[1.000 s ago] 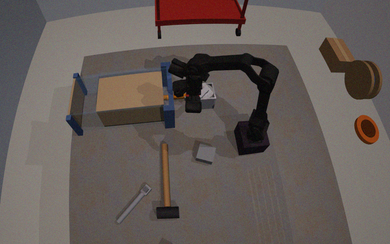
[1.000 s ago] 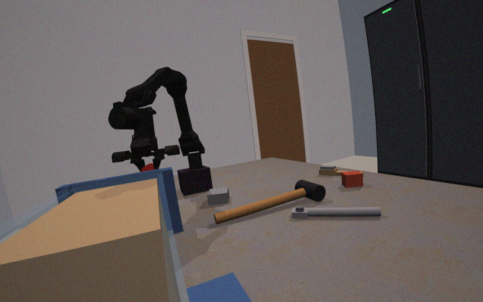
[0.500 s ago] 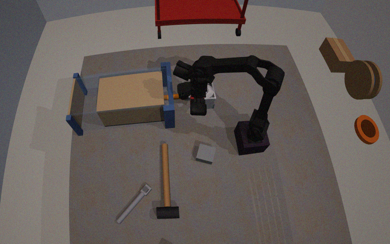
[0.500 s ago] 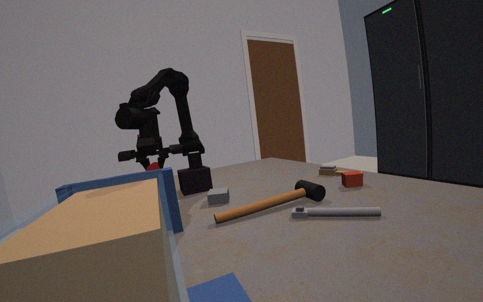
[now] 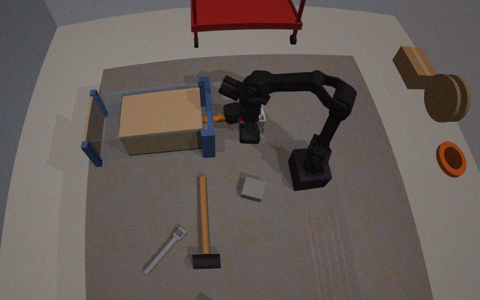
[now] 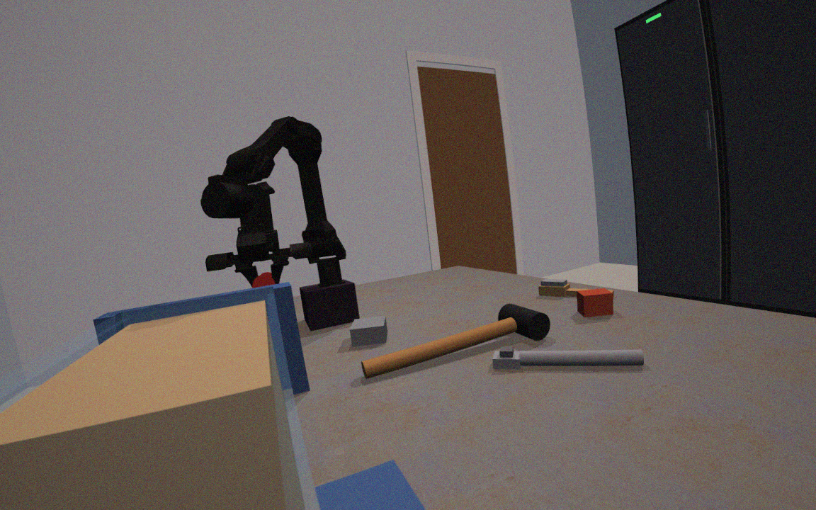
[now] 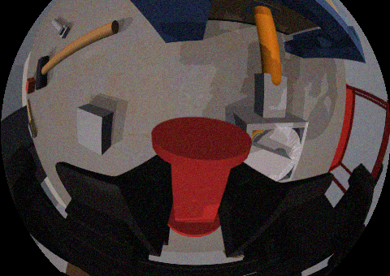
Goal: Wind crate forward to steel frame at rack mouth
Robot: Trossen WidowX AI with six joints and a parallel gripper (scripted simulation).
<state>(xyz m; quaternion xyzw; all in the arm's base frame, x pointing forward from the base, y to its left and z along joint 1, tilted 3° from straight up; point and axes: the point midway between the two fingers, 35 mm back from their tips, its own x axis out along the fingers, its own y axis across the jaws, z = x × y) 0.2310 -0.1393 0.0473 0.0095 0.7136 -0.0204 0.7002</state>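
Right now the winch handle is 10 mm behind my gripper tip, 40 mm to the right of it and 10 mm below it. Round my gripper tip: grey winch (40 mm behind, 100 mm to the right, 80 mm below); red knob (20 mm above); blue steel frame (130 mm ahead, 80 mm to the right, 10 mm below).
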